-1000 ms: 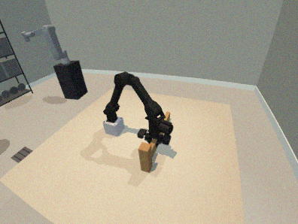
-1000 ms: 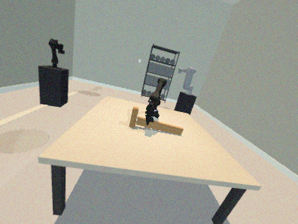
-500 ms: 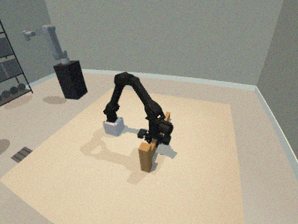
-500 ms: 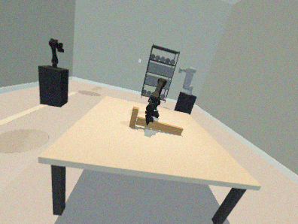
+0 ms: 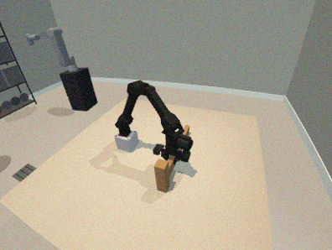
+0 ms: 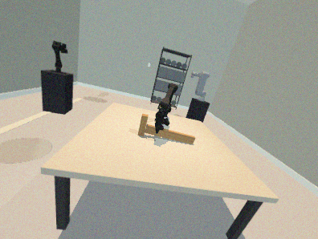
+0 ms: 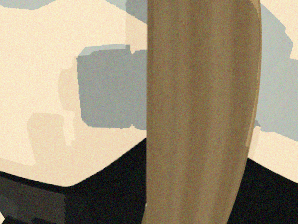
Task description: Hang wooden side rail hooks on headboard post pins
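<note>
The wooden headboard post is 2 cm behind my gripper tip, 12 cm to the right of it and 4 cm above it.
</note>
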